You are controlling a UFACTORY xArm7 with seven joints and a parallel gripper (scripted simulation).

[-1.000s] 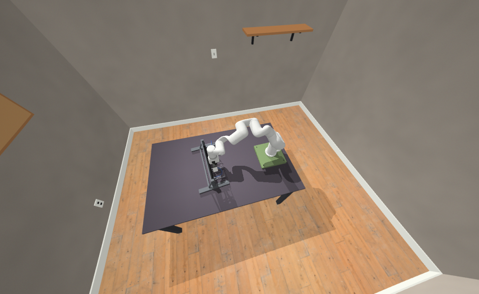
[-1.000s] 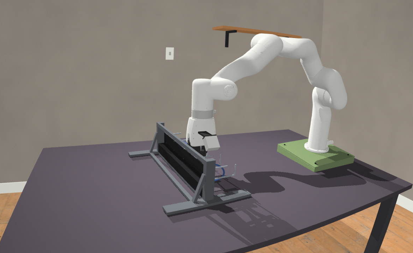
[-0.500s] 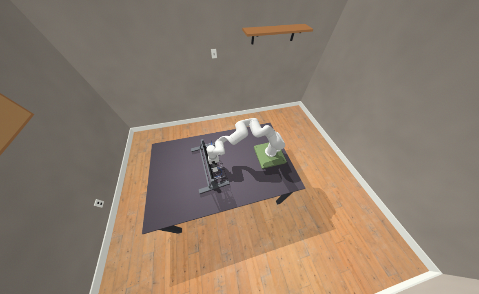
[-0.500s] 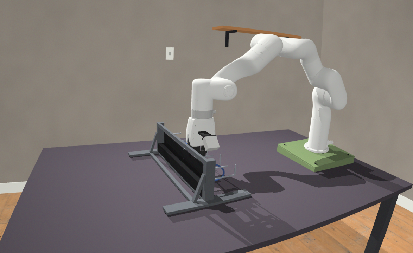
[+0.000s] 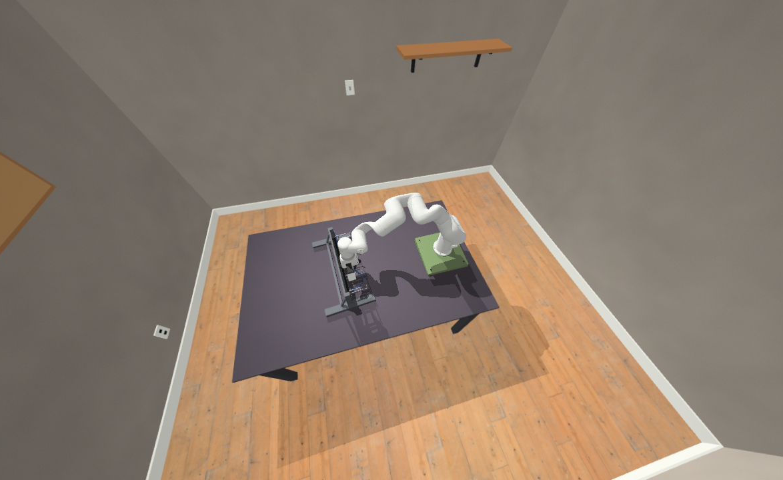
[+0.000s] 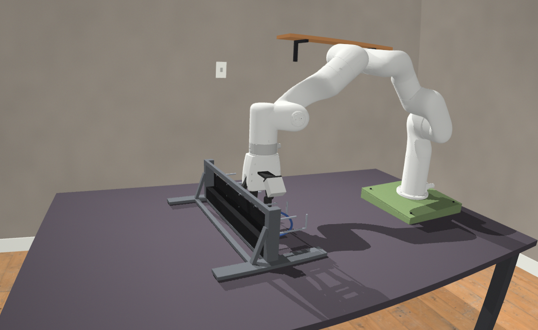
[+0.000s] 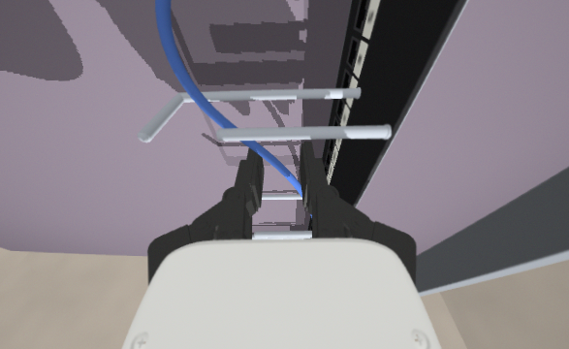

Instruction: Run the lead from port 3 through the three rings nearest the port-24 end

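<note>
The grey rack is 70 mm ahead of my hand, 40 mm to the right of it and 10 mm below it.
</note>
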